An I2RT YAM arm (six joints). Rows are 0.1 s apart.
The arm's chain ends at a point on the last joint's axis. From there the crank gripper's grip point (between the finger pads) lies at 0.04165 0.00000 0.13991 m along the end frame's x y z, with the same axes.
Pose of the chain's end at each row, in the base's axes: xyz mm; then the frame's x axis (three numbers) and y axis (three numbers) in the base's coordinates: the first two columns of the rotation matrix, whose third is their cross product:
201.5, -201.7, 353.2, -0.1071, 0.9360, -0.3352, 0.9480, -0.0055, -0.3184
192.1, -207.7, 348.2, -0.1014, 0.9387, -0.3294, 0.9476, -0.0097, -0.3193
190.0, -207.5, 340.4, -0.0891, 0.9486, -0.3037, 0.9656, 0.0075, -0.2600
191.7, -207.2, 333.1, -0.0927, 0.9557, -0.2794, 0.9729, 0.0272, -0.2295
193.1, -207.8, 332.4, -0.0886, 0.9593, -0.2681, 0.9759, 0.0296, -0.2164
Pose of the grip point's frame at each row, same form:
155.1, -211.9, 215.2, -0.1071, 0.9360, -0.3352, 0.9480, -0.0055, -0.3184
145.5, -216.8, 210.2, -0.1014, 0.9387, -0.3294, 0.9476, -0.0097, -0.3193
152.1, -212.3, 199.5, -0.0891, 0.9486, -0.3037, 0.9656, 0.0075, -0.2600
158.2, -208.4, 191.0, -0.0927, 0.9557, -0.2794, 0.9729, 0.0272, -0.2295
161.5, -207.1, 189.9, -0.0886, 0.9593, -0.2681, 0.9759, 0.0296, -0.2164

